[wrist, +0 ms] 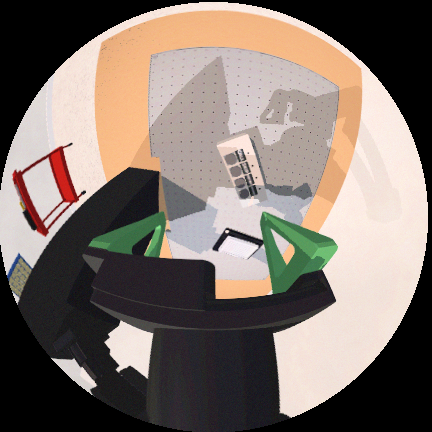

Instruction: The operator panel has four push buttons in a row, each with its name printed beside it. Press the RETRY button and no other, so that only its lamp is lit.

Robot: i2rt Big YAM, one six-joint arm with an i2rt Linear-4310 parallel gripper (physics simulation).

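Places are measured from the arm's base along level axes (x ahead, y left, z up), in centimetres.
Where they show: gripper, between the fingertips: (pixel 212 216); arm's base, origin of its link: (pixel 80 338).
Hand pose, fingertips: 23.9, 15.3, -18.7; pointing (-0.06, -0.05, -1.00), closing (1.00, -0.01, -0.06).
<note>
Things, the pixels of their top centre, and the offset from my fingertips, as dx, dy, dz. "*": a spot on its surface instead. Level surfaces: height alone.
- operator panel, a spot on its surface: (pixel 237 143) * +4.0, +4.1, -18.6
- third button, a spot on its surface: (pixel 240 182) * +5.2, -4.6, -18.3
- grey pegboard, height of its surface: dz -23.9
- orange table top, height of its surface: dz -25.2
- dark-framed white object, centre of its top: (pixel 238 249) +8.1, -32.1, -21.3
The operator panel (pixel 237 143) is a cream box on the pegboard, slightly right of the wrist view's middle and beyond the fingertips. It has four round dark grey buttons in a slanting row, with dark name labels on their right. The print is small and hard to read; the third label from the top seems to be RETRY, beside the third button (pixel 240 182). No lamp looks lit. My gripper (pixel 212 216) is open and empty, its green fingers wide apart. It is above the board and apart from the panel.
The grey pegboard (pixel 187 65) lies on an orange table top (pixel 122 75). A dark-framed white object (pixel 240 247) lies between the fingers' lines of view, below the panel. A long black block (pixel 65 255) stands at the left. A red frame (pixel 62 175) and a blue-edged item (pixel 19 275) are farther left.
</note>
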